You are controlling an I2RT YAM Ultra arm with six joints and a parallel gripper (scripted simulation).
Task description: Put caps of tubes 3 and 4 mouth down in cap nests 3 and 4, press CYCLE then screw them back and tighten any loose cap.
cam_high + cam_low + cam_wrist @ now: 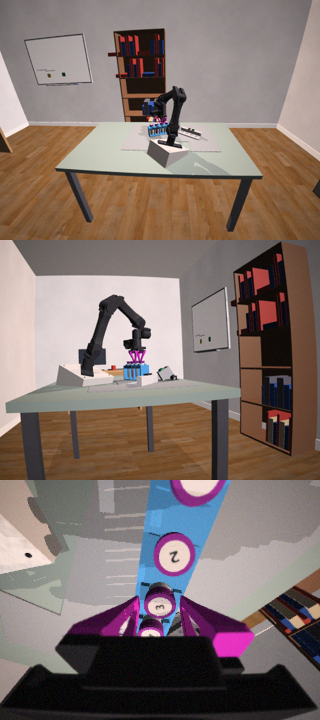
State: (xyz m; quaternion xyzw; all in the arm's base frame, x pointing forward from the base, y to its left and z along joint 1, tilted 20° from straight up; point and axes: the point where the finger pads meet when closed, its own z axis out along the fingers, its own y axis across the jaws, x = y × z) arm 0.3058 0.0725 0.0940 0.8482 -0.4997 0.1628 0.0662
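Now: the purple cap 50 mm to the right of my hand and 10 mm ahead of it. Also, from my hand: grey key desk (140 mm to the right, 110 mm ahead, 70 mm below); blue cycle key (120 mm to the right, 100 mm ahead, 50 mm below); green ready key (160 mm to the right, 90 mm ahead, 50 mm below).
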